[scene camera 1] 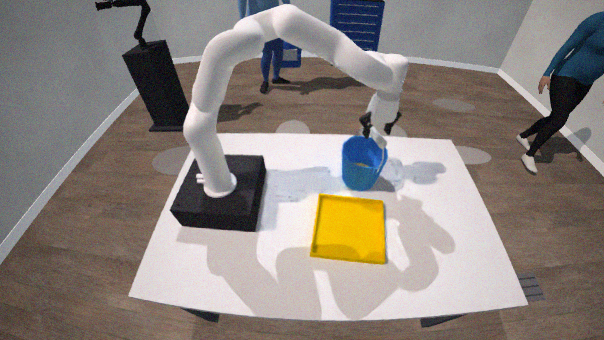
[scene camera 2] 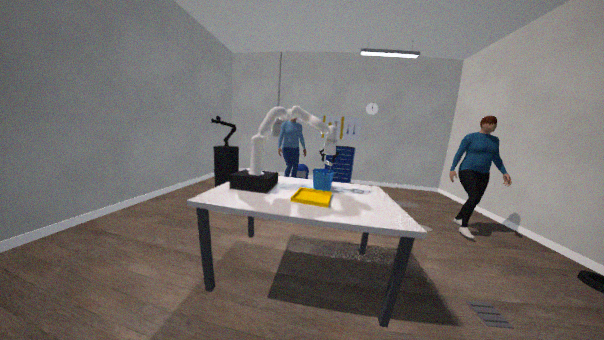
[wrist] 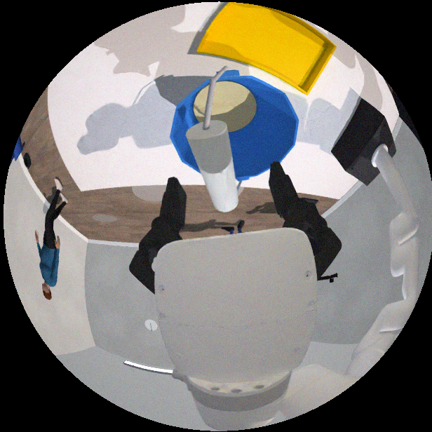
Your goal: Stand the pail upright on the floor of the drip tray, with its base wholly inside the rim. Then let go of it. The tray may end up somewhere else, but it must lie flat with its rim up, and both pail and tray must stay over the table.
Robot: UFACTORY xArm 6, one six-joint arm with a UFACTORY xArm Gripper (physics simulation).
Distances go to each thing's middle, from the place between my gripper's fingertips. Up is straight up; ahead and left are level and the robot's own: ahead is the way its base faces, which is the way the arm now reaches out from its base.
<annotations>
My gripper is now 250 mm to the left of the yellow drip tray (scene camera 1: 351, 229), 230 mm above it and 80 mm past it.
</annotations>
